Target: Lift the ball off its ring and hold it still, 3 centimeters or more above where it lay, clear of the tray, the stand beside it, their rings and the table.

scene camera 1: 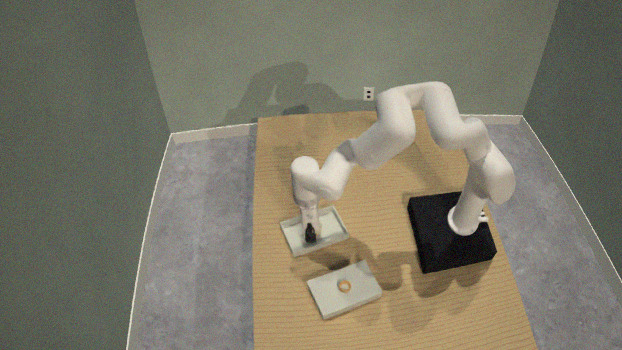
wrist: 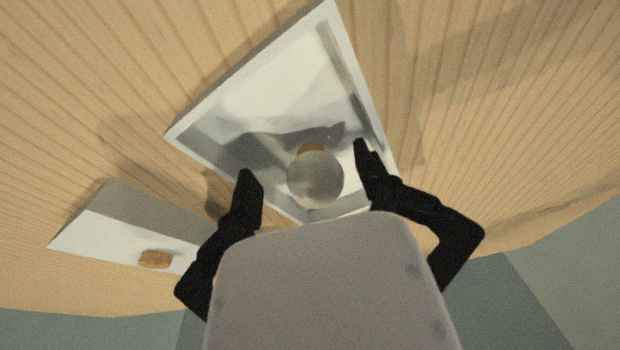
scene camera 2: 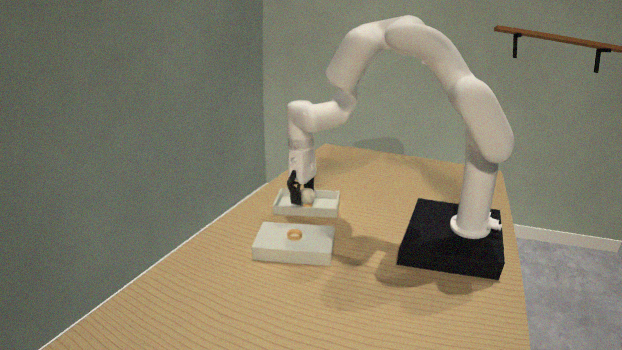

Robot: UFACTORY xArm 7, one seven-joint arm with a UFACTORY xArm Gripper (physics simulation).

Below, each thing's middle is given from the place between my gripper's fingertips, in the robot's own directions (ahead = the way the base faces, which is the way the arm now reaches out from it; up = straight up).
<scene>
Now: hand 10 mm past the shallow pale tray (scene camera 1: 333,230), 10 mm to the left of it and 20 mm above it. From my hand the other things lie so: pale stand (scene camera 2: 278,242) 130 mm behind, 210 mm to the left; cream ball (wrist: 315,179) 10 mm behind, 10 mm to the right, 10 mm above.
</scene>
